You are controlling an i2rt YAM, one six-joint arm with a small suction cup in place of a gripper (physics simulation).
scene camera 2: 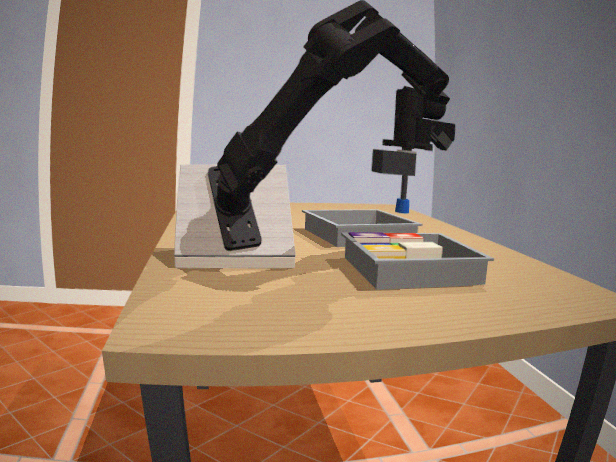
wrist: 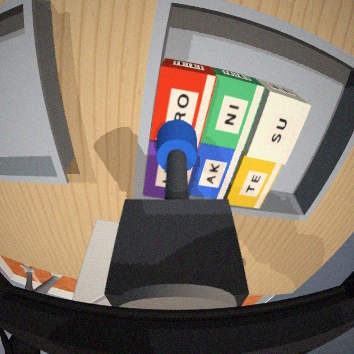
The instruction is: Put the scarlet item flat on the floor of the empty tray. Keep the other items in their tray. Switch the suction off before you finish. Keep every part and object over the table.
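The scarlet item, a red box labelled "RO", lies in the corner of the filled tray, beside a green box and a purple box. The empty tray stands apart from it, at the left in the wrist view and behind it in the scene view. My gripper, a blue suction cup, is open and holds nothing. It hangs above the trays and, in the wrist view, covers the lower part of the red box and part of the purple one.
A blue box, a yellow box and a cream box also lie in the filled tray. The tray walls rise around them. The arm's pale base block stands at the left of the wooden table in the scene view.
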